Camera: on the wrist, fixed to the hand. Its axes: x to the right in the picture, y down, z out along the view.
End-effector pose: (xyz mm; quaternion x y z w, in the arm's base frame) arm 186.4 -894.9 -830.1 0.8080 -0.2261 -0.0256 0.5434
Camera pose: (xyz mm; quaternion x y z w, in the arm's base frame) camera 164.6 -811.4 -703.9 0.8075 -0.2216 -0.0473 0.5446
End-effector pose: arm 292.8 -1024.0 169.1 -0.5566 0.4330 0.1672 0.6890
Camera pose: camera 162.4 -1094.0 130.8 -0.5650 0.4131 0.1676 0.6943
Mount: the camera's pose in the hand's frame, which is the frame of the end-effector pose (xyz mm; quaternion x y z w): -26.6 94.0 -117.6 -0.0063 -0.0148 -0.0153 0.9998
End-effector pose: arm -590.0 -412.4 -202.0 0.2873 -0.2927 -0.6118 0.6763
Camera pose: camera -442.2 -374.2 -211.0 0.2784 -0.2944 -0.6281 0.6643
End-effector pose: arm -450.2 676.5 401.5 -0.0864 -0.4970 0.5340 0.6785
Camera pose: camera -418.4 742.6 267.4 -0.0751 -0.5116 0.5216 0.6786
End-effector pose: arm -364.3 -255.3 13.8 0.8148 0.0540 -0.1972 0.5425
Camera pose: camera -329.4 -183.6 144.2 0.8074 0.0597 -0.2172 0.5453
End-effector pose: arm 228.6 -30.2 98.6 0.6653 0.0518 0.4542 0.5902
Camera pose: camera 90.9 12.5 149.5 0.6674 0.0504 0.4356 0.6020
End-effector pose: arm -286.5 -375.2 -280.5 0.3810 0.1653 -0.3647 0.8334
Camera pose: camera -235.3 -231.8 -294.5 0.3677 0.1610 -0.3819 0.8324
